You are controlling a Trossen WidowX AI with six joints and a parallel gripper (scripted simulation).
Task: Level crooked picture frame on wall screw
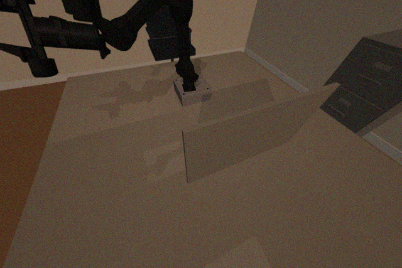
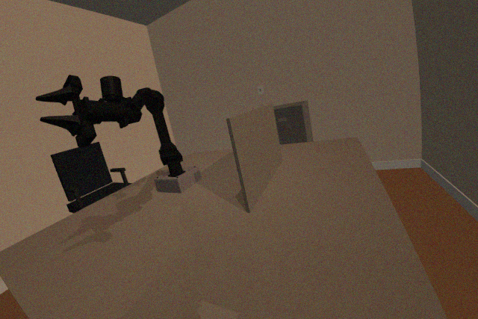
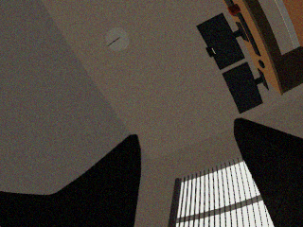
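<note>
My gripper tip is 190 mm short of the picture frame, 590 mm to the right of it and 270 mm above it. Also, from my gripper tip: wall panel 200 mm ahead, 600 mm to the left, 280 mm below.
</note>
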